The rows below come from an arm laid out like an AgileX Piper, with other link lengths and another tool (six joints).
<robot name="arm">
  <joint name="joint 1" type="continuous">
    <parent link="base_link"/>
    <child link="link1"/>
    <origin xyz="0 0 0.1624" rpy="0 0 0"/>
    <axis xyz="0 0 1"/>
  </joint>
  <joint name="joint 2" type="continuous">
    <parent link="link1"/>
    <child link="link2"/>
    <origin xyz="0 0 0" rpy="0 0 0"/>
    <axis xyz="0 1 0"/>
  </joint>
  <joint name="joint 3" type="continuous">
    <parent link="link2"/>
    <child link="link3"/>
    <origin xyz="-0.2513 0 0.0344" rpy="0 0 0"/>
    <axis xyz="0 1 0"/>
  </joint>
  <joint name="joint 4" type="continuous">
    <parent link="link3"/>
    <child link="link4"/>
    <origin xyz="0.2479 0 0.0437" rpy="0 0 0"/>
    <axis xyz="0.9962 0 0.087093"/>
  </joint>
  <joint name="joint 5" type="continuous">
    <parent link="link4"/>
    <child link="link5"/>
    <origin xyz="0 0 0" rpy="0 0 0"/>
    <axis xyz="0 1 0"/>
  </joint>
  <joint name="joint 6" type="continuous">
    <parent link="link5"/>
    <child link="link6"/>
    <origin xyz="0.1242 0 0.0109" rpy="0 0 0"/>
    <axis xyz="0.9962 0 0.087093"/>
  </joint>
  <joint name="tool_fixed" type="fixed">
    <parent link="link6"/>
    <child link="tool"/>
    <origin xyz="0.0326 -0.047 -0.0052" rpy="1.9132 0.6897 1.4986"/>
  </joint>
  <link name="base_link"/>
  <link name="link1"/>
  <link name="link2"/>
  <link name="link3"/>
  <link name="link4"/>
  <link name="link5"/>
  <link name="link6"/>
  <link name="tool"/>
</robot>
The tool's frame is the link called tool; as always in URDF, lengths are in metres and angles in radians. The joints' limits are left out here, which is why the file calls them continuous.
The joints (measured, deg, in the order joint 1, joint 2, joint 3, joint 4, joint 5, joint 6), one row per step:
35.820, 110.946, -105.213, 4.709, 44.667, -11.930
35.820, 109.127, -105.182, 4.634, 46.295, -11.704
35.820, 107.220, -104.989, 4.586, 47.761, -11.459
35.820, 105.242, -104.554, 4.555, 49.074, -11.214
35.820, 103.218, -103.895, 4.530, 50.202, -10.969
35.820, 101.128, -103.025, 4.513, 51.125, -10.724
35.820, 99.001, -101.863, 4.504, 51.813, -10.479
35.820, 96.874, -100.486, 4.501, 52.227, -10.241
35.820, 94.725, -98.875, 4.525, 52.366, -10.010
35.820, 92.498, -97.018, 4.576, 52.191, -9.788
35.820, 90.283, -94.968, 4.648, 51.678, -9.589
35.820, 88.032, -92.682, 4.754, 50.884, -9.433
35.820, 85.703, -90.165, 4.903, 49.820, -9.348
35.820, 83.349, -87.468, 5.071, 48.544, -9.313
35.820, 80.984, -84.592, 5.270, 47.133, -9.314
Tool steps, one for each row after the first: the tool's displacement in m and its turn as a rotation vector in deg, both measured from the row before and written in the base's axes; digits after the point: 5 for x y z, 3 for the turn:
-0.00618, -0.00432, 0.01182, 0.157, -0.075, -0.028
-0.00661, -0.00461, 0.01156, 0.238, -0.122, -0.057
-0.00706, -0.00494, 0.01061, 0.239, -0.098, -0.070
-0.00733, -0.00515, 0.00962, 0.247, -0.100, -0.085
-0.00756, -0.00534, 0.00888, 0.289, -0.143, -0.100
-0.00770, -0.00546, 0.00745, 0.284, -0.120, -0.117
-0.00756, -0.00538, 0.00629, 0.322, -0.165, -0.132
-0.00748, -0.00530, 0.00518, 0.379, -0.201, -0.144
-0.00748, -0.00528, 0.00445, 0.485, -0.304, -0.156
-0.00712, -0.00502, 0.00347, 0.571, -0.407, -0.162
-0.00701, -0.00490, 0.00244, 0.625, -0.469, -0.150
-0.00703, -0.00486, 0.00169, 0.691, -0.570, -0.119
-0.00692, -0.00480, 0.00077, 0.713, -0.628, -0.105
-0.00691, -0.00476, -0.00042, 0.698, -0.599, -0.094

